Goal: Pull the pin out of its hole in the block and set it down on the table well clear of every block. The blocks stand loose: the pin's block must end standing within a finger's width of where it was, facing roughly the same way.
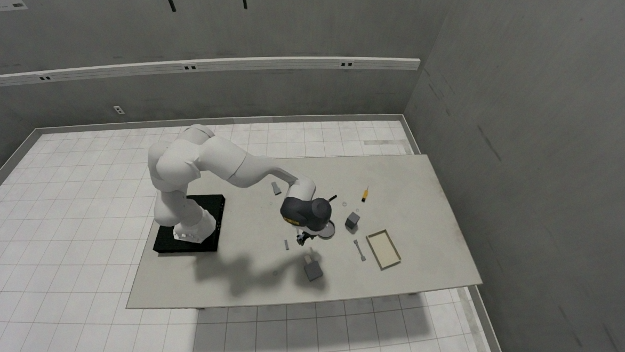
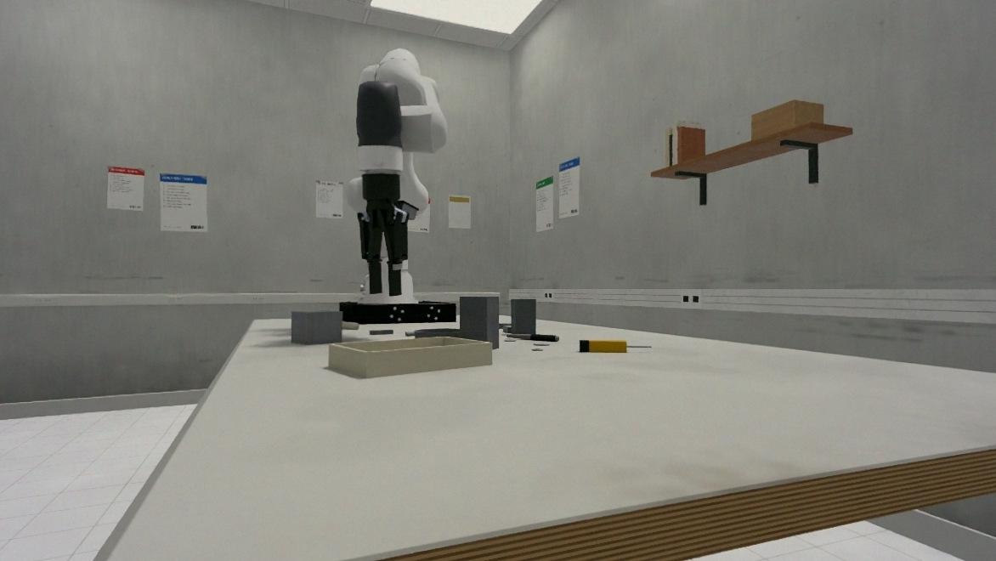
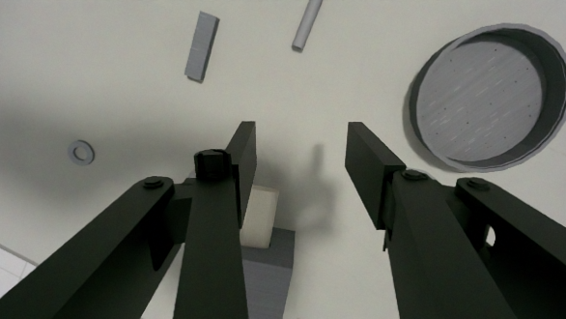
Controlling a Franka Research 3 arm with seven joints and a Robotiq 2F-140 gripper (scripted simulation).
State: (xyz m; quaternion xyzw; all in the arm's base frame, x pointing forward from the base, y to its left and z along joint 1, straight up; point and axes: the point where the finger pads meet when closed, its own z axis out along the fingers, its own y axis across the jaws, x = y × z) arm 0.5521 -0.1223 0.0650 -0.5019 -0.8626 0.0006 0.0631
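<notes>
Now: hand 12 cm above the short rod, 8 cm to the right of it and 4 cm past it. Round my hand: wrench 28 cm ahead, 12 cm below, 4 cm to the right; flat grey bar 12 cm below, 11 cm behind, 1 cm to the left; round dish 11 cm below, 11 cm ahead, 9 cm to the left.
</notes>
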